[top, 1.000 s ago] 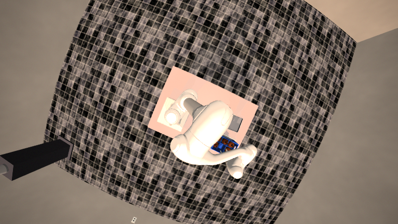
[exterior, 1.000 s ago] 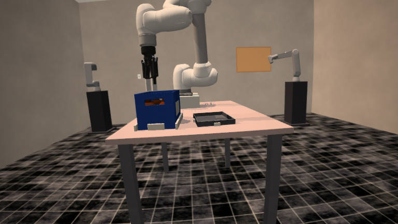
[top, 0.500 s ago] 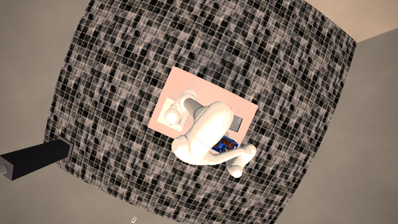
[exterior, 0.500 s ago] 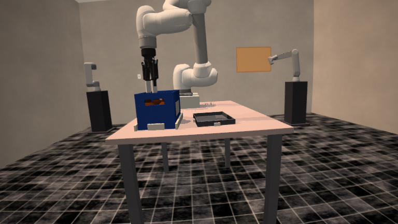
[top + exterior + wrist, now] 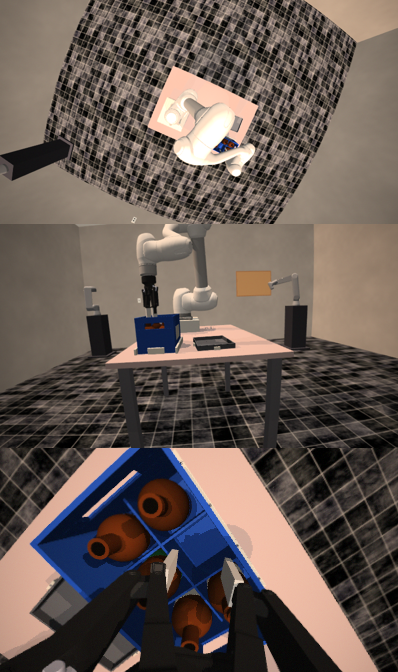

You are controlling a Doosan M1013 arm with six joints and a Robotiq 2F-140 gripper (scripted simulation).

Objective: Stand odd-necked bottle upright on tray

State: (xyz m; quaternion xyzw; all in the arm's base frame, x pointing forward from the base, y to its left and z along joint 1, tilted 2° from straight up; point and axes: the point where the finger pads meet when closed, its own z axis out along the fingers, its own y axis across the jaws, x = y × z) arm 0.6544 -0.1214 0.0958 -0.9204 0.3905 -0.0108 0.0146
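Right now the blue crate is 100 mm below my hand and 40 mm to the left of it. Also, from my hand: dark tray 320 mm to the left, 170 mm below, 10 mm behind; bottle 100 mm below, 90 mm to the left, 90 mm behind.
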